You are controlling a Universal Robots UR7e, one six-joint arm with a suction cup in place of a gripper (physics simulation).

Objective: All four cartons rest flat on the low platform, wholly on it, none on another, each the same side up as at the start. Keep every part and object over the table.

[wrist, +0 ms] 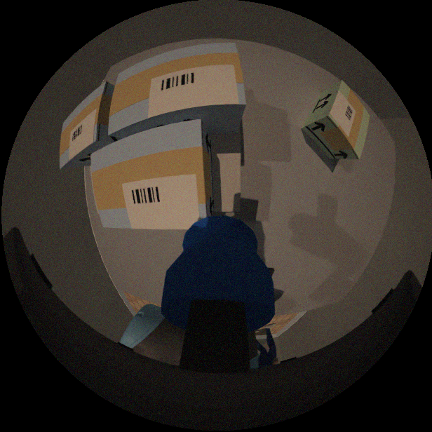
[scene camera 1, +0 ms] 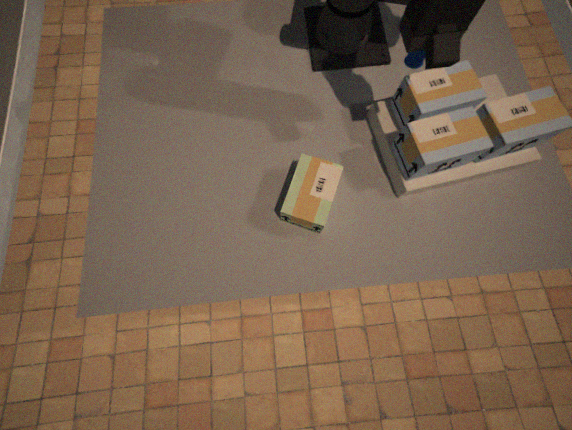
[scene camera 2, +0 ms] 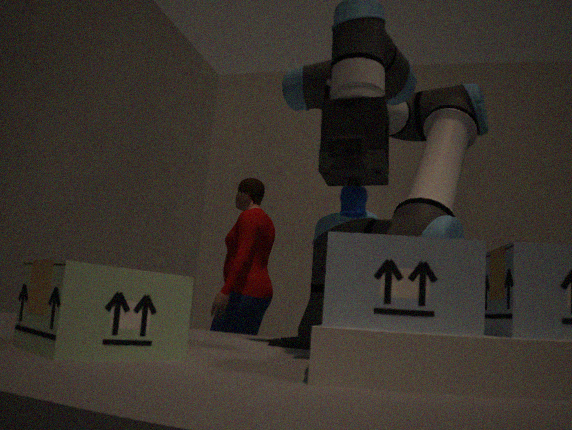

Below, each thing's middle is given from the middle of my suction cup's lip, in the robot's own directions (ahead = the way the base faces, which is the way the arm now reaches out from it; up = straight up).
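I see the low platform (scene camera 1: 383, 122), and measured from my suction cup it is 5 cm ahead of it, 16 cm to the left of it and 18 cm below it.
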